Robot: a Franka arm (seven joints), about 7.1 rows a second.
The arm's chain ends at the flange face. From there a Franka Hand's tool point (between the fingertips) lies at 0.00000 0.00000 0.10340 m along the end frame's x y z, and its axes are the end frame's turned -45 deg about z.
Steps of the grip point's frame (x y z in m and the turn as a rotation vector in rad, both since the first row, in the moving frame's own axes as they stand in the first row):
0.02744, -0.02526, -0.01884, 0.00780, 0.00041, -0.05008
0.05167, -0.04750, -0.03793, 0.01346, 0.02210, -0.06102
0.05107, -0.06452, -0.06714, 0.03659, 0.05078, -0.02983
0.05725, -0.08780, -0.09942, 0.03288, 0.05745, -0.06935
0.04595, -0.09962, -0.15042, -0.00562, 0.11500, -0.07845
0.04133, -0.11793, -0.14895, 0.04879, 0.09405, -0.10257
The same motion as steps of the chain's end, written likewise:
0.00210, -0.03668, -0.01884, 0.00581, -0.00523, -0.05008
0.00240, -0.06751, -0.03790, 0.02514, 0.00611, -0.06102
-0.01045, -0.07534, -0.06694, 0.06178, 0.01003, -0.02983
-0.02317, -0.09591, -0.09919, 0.06387, 0.01737, -0.06935
-0.04643, -0.09462, -0.14974, 0.07734, 0.08529, -0.07845
-0.05693, -0.10204, -0.14837, 0.10100, 0.03200, -0.10257

